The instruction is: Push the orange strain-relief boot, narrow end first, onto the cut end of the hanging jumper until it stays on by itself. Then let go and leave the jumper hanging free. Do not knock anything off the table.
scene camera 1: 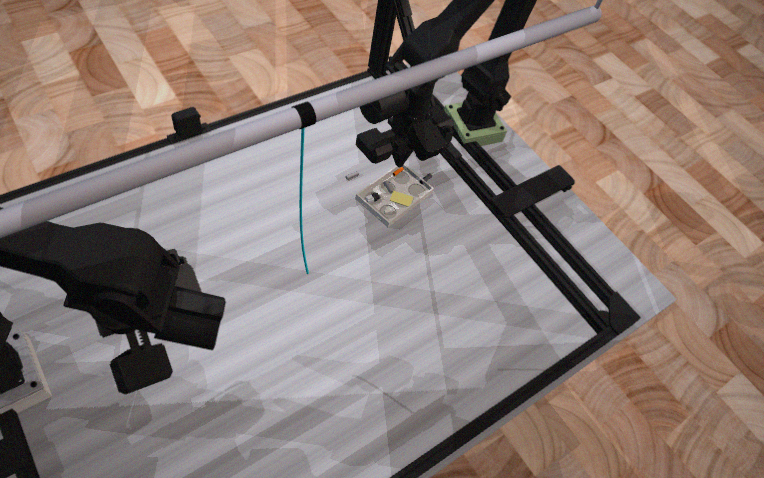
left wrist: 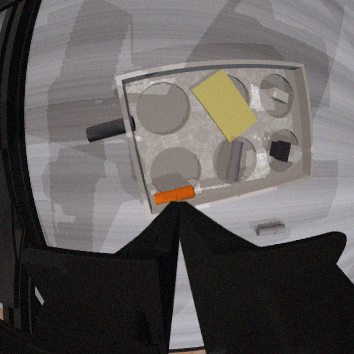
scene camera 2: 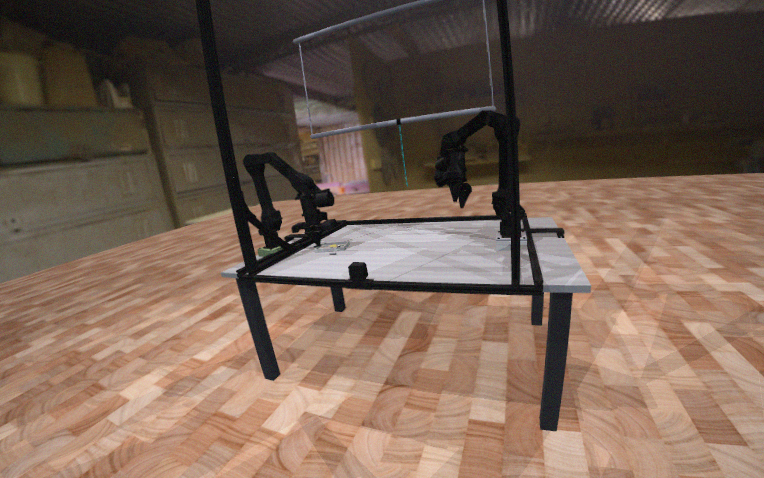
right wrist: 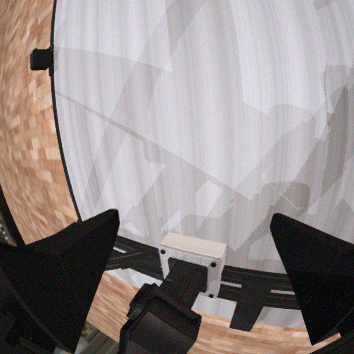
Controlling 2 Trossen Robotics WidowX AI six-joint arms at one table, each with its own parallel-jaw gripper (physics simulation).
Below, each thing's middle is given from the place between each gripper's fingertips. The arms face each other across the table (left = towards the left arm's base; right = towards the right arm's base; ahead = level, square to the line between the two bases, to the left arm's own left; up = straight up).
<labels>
My right gripper is now 3 cm past the parts tray (left wrist: 176, 143), 52 cm to the right of it and 13 cm above it. From my right hand the other things lie so: yellow piece (left wrist: 218, 95): 1 cm behind, 52 cm to the left, 13 cm below.
The parts tray is 40 mm to the right of my left hand, 40 mm ahead of it and 20 mm below it. Also, from my left hand: yellow piece 60 mm ahead, 40 mm to the right, 20 mm below.
</labels>
